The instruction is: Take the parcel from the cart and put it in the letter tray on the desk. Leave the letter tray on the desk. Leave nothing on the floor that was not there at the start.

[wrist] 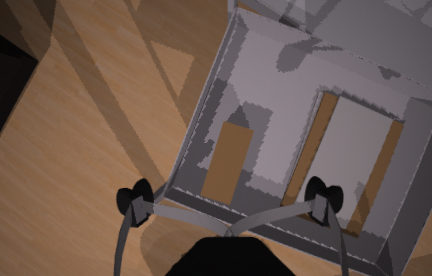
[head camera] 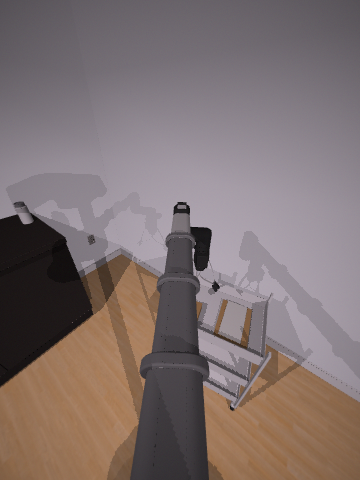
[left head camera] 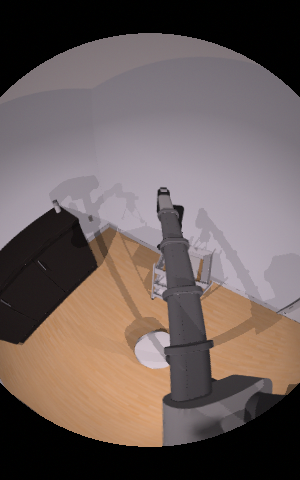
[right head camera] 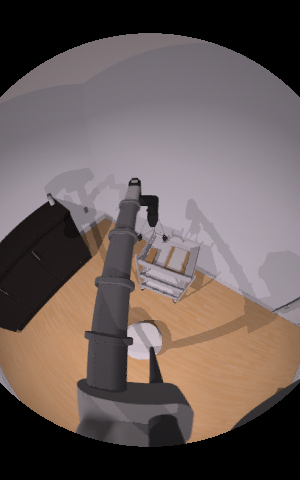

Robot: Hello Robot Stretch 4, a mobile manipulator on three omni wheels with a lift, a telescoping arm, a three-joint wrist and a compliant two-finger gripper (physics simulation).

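Frame: origin at the robot's base, x down, y right, z back, level; millimetres.
Where they show: gripper, fingertip midpoint: (wrist: 228, 193) (right head camera: 151, 239); robot's base, origin of the base link: (left head camera: 155, 348) (right head camera: 141, 339).
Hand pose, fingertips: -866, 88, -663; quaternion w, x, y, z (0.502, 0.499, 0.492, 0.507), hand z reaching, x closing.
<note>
Each offset is from my fingertips to the centre of the thing, as dx, dy, dz. "spot": to the spot under its first point.
The parcel, a plain brown block {+204, -2, -4} (right head camera: 151, 256) (wrist: 227, 162), lies at the left in the top tray of the light grey cart (head camera: 235, 350) (right head camera: 167, 271) (wrist: 410, 220). My gripper (right head camera: 152, 238) (wrist: 228, 193) is open and empty, pointing down above the cart's near side. In the wrist view its left fingertip is left of the parcel, over the floor beyond the cart's edge. Its right fingertip overlaps a pale, shallow piece with brown sides {spot: +221, +142, -3} (head camera: 220, 317) (right head camera: 170, 257) (wrist: 311, 147) right of the parcel. I cannot make out a desk with a letter tray on it.
A black cabinet (head camera: 40, 300) (left head camera: 65, 255) (right head camera: 55, 250) stands at the left with a white can (head camera: 23, 213) (left head camera: 56, 206) (right head camera: 50, 199) on top. The wall is close behind the cart. A white round disc (left head camera: 151, 350) (right head camera: 144, 341) shows low, near my arm's base.
</note>
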